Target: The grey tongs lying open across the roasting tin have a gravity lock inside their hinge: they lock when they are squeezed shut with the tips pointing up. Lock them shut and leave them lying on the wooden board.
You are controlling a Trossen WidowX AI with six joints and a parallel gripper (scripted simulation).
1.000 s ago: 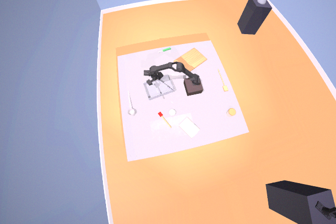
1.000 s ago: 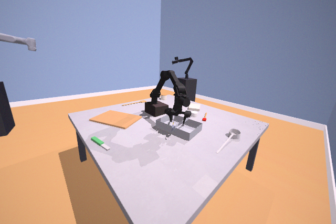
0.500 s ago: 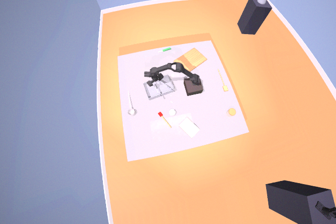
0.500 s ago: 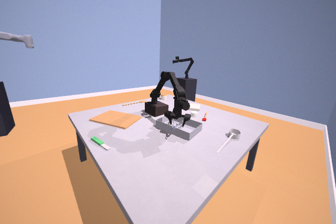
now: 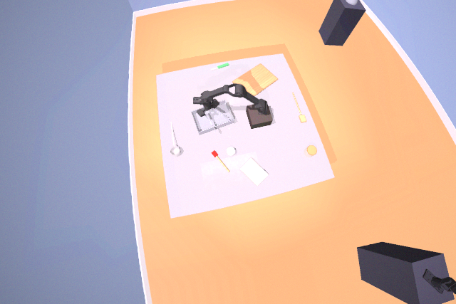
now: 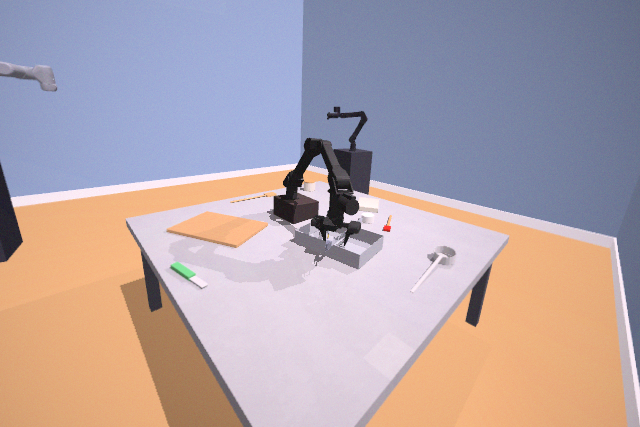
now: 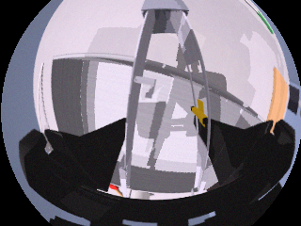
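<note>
The grey roasting tin is 30 mm behind my gripper tip and 40 mm to the left of it. Also, from my gripper tip: red-headed spatula (70 mm behind, 390 mm to the left, 20 mm below); then white block (330 mm behind, 510 mm to the left, 20 mm below); then wooden board (430 mm behind, 330 mm to the right, 20 mm below).
</note>
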